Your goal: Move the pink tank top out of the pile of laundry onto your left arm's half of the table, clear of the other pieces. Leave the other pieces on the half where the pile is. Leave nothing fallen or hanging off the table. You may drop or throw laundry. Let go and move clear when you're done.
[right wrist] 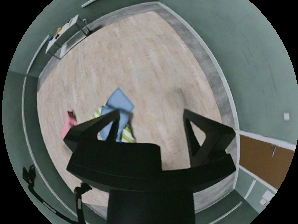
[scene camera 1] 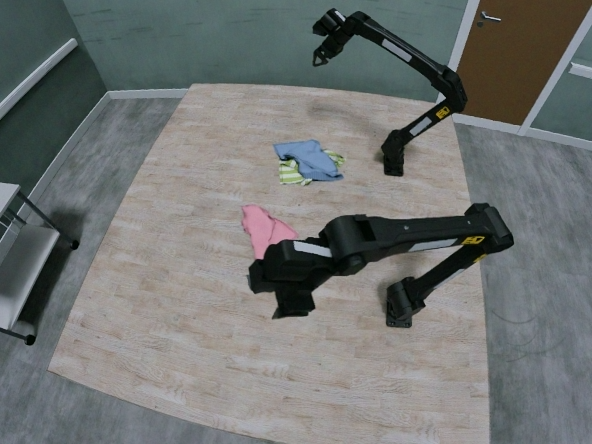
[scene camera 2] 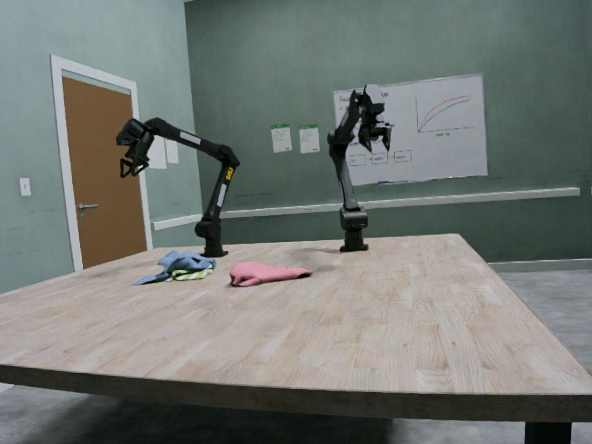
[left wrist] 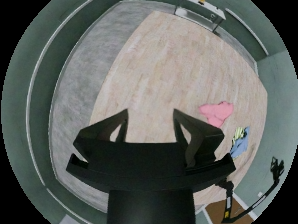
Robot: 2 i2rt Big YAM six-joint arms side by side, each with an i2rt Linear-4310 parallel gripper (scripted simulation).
Labels:
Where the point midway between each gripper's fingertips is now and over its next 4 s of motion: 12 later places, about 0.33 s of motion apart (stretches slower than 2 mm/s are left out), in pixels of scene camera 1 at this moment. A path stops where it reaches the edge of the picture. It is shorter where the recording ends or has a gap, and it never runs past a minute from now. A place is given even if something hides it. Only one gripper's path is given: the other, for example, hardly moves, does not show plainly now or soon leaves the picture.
My left gripper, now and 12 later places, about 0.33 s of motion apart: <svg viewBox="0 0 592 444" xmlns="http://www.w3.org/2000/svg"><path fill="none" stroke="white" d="M271 305L258 297L248 286L245 273L249 267L256 258L258 258L259 257L262 256L262 259L261 261L263 263L262 264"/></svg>

